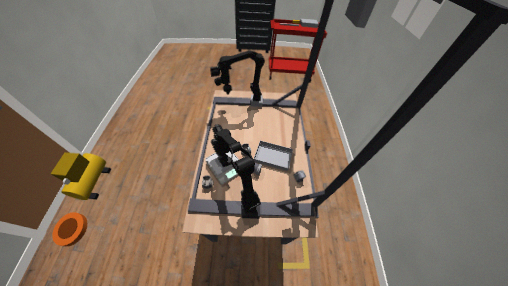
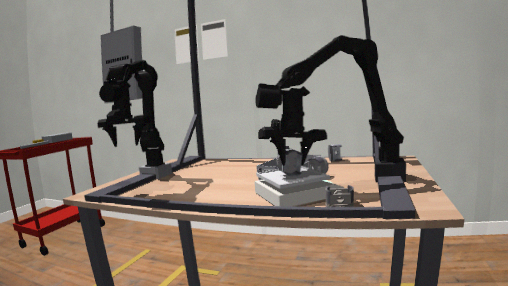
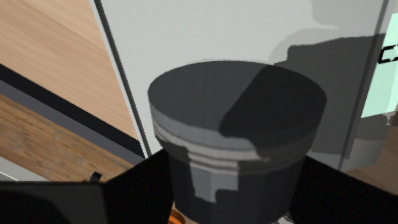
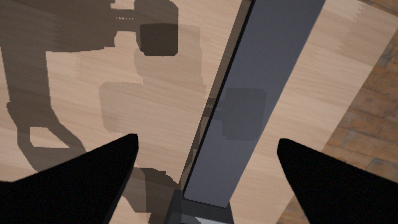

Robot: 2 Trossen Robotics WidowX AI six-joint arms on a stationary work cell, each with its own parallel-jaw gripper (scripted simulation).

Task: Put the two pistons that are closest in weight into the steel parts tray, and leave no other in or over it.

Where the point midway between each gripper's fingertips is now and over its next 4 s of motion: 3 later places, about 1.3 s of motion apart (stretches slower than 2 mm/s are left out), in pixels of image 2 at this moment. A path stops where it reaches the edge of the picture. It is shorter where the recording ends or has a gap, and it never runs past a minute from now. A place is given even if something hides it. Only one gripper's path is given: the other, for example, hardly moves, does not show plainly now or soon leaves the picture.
My left gripper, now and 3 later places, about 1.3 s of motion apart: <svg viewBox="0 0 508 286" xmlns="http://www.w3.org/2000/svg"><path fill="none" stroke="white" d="M292 165L293 160L292 138L293 138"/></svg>
